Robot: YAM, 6 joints.
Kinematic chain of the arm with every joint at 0, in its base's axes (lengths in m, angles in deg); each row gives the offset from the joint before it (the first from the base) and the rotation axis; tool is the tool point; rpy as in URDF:
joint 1: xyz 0 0 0.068 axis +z
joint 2: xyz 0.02 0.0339 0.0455 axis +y
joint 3: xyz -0.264 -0.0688 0 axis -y
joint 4: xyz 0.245 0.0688 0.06 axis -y
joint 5: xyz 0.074 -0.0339 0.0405 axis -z
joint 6: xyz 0.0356 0 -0.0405 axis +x
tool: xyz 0 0 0 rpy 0 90 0
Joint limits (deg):
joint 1: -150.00..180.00
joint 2: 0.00..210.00
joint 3: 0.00..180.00
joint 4: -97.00..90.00
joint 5: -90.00..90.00
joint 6: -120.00..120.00
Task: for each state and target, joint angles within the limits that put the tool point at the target. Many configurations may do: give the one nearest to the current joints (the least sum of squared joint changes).
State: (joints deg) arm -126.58 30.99 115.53 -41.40 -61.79 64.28
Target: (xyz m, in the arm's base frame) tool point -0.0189 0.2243 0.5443
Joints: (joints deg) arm -77.48 26.14 117.52 -41.50 -57.98 64.28
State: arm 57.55 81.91 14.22 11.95 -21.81 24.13
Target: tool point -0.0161 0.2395 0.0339
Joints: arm 90.41 107.85 26.40 15.22 -23.84 24.13
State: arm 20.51 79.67 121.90 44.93 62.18 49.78
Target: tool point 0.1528 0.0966 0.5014
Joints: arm 43.02 59.81 68.36 39.70 70.84 49.78
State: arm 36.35 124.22 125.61 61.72 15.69 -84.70
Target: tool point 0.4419 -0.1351 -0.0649
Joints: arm -15.41 157.56 77.74 52.85 21.10 -84.70
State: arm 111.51 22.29 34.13 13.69 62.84 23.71
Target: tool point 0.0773 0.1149 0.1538
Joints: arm 69.39 40.55 5.88 7.28 63.68 23.71
